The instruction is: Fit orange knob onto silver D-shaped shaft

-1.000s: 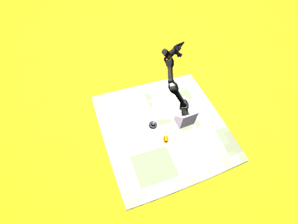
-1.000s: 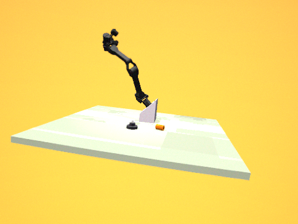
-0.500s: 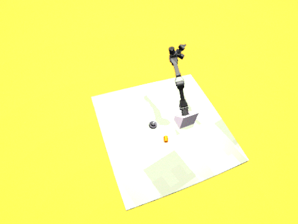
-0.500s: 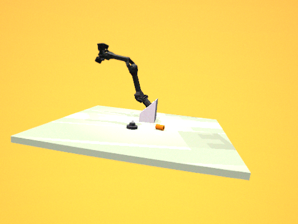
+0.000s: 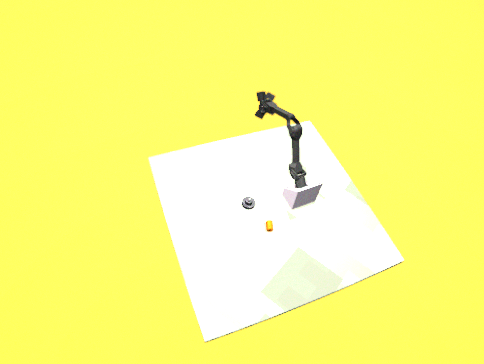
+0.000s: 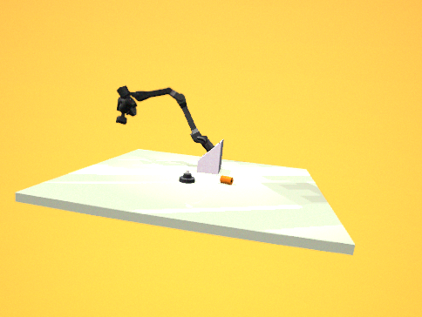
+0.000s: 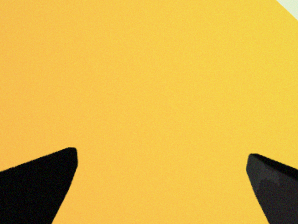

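Right now the orange knob is 73 cm to the left of my gripper tip, 36 cm ahead of it and 25 cm below it. Round my gripper tip: dark round pedestal: 53 cm to the left, 40 cm ahead, 24 cm below.
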